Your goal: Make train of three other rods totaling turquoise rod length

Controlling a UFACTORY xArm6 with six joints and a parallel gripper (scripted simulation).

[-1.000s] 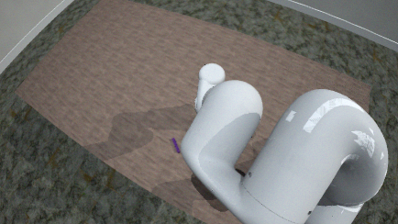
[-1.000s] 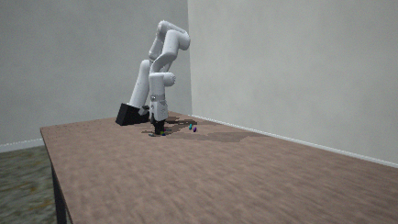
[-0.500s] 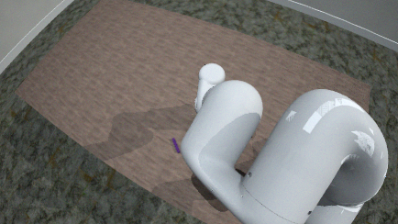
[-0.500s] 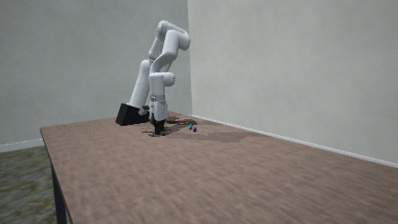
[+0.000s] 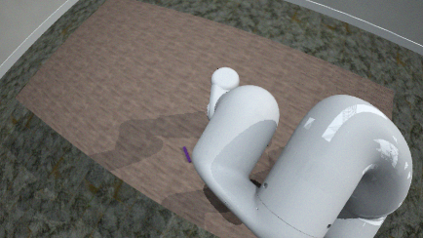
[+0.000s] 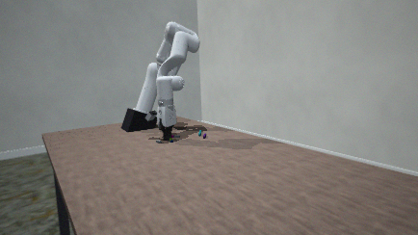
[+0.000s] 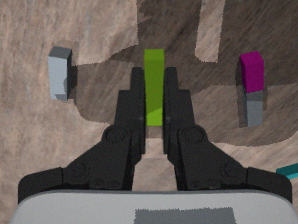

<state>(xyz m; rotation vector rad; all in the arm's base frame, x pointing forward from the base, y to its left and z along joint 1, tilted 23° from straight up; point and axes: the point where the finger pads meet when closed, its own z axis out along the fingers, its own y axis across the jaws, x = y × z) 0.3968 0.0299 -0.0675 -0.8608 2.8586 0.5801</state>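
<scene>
My gripper is now 20 mm above the lime rod. From my hand the other things lie so: blue rod (50 mm ahead, 20 mm below); magenta rod (40 mm behind, 40 mm to the left, 20 mm below); grey rod (20 mm behind, 60 mm to the left, 20 mm below).
</scene>
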